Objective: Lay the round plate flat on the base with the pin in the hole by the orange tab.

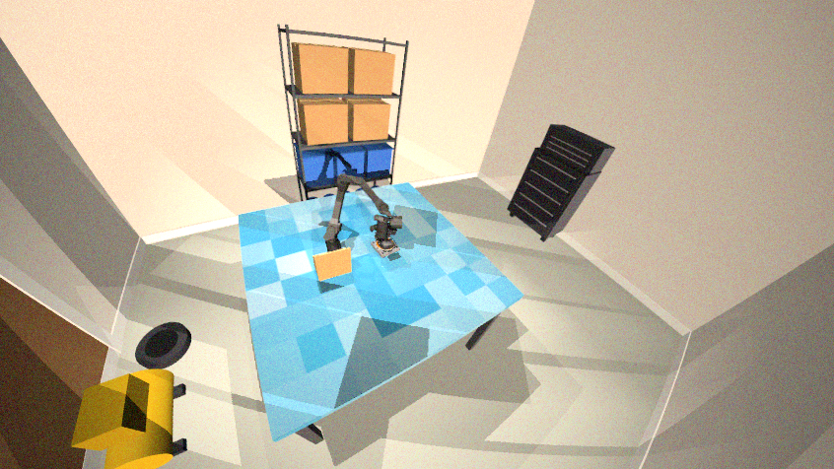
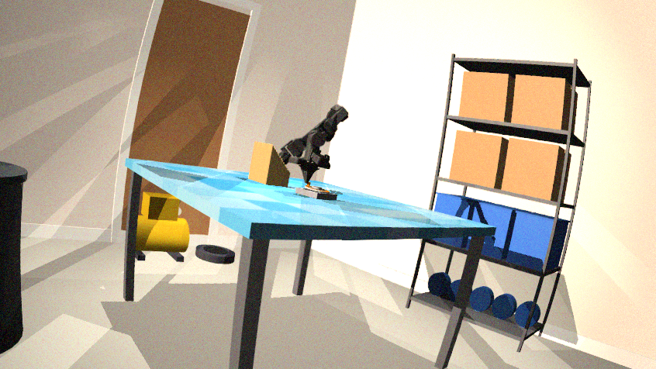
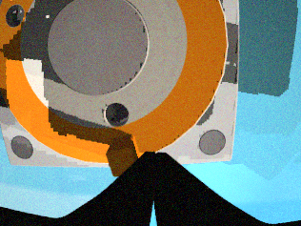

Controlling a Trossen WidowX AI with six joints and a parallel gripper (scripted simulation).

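My gripper tip is now 5 cm short of the grey square base, 2 cm to the right of it and 2 cm above it.
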